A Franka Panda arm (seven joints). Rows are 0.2 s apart.
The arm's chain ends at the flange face. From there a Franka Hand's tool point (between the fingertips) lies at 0.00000 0.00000 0.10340 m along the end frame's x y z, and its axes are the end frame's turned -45 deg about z.
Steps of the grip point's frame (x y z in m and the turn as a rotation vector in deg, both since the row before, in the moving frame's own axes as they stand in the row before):
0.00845 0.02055 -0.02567 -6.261 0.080 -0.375
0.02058 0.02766 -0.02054 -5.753 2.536 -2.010
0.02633 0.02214 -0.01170 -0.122 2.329 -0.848
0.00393 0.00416 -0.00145 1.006 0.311 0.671
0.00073 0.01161 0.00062 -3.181 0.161 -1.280
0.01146 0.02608 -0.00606 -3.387 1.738 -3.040
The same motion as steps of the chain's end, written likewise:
0.01240 0.00071 -0.02505 -4.371 4.484 -0.375
0.02348 0.00110 -0.01992 -2.275 5.861 -2.010
0.03117 -0.00012 -0.01161 1.561 1.733 -0.848
0.00660 0.00185 -0.00143 0.931 -0.491 0.671
0.00442 0.00389 0.00078 -2.135 2.363 -1.280
0.01996 0.00841 -0.00583 -1.166 3.624 -3.040

